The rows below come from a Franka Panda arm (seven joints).
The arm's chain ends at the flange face. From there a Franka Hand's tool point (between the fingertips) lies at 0.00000 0.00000 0.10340 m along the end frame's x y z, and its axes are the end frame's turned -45 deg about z.
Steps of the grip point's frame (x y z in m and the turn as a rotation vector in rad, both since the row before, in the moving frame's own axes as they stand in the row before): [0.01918 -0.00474 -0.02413 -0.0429 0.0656 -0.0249]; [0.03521 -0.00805 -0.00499 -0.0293 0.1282 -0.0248]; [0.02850 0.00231 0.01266 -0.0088 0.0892 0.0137]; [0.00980 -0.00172 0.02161 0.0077 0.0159 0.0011]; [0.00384 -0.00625 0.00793 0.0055 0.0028 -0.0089]
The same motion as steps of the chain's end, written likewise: [0.00231 -0.01516 -0.02381 0.0161 0.0767 -0.0249]; [0.00781 -0.02324 -0.00410 0.0699 0.1114 -0.0248]; [0.01459 -0.01270 0.01308 0.0569 0.0693 0.0137]; [0.00511 -0.00642 0.02163 0.0167 0.0058 0.0011]; [-0.00150 -0.00653 0.00793 0.0059 -0.0019 -0.0089]
